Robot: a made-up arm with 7 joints. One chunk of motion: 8 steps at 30 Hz.
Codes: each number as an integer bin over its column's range. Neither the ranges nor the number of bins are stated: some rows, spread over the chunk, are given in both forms.
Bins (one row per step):
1: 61 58 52 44 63 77 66
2: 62 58 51 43 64 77 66
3: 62 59 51 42 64 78 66
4: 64 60 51 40 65 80 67
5: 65 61 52 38 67 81 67
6: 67 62 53 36 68 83 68
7: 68 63 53 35 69 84 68
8: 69 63 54 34 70 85 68
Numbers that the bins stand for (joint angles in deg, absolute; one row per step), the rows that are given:
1: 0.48 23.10 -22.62 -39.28 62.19 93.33 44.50
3: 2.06 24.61 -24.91 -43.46 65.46 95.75 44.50
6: 9.99 29.12 -20.32 -55.99 78.54 107.88 50.77
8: 13.16 30.63 -18.02 -60.17 85.08 112.73 50.77
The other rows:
2: 2.06 23.10 -24.91 -41.37 65.46 93.33 44.50
4: 5.23 26.11 -24.91 -47.63 68.73 100.60 47.63
5: 6.82 27.62 -22.62 -51.81 75.27 103.03 47.63
7: 11.58 30.63 -20.32 -58.08 81.81 110.30 50.77

